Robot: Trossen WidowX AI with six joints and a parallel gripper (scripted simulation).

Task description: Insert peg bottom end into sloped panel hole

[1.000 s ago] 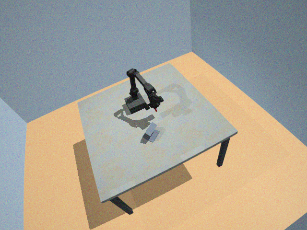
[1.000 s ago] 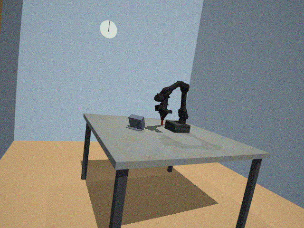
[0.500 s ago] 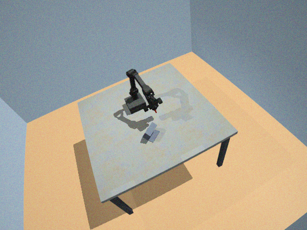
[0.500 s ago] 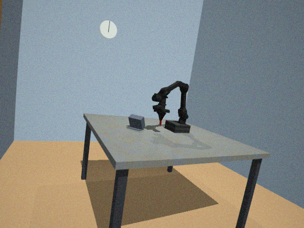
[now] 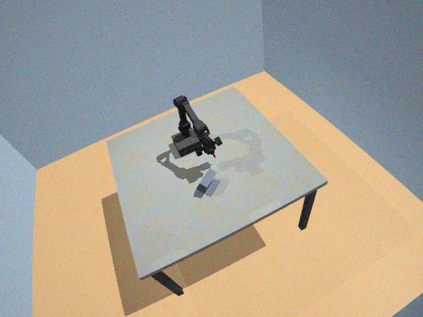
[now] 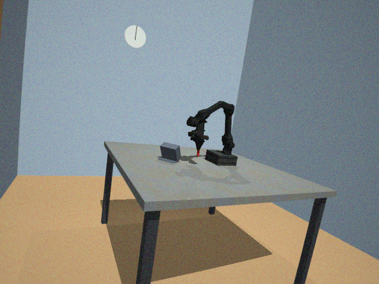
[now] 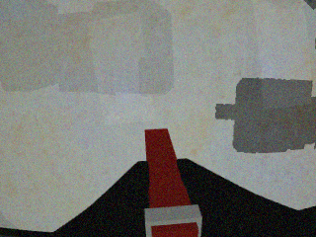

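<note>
The grey sloped panel is 16 cm ahead of my gripper tip, 11 cm to the right of it and 5 cm below it. Also, from my gripper tip: thin flat foot plate: 18 cm ahead, 11 cm below, 10 cm to the right; then red square peg: 2 cm above.
</note>
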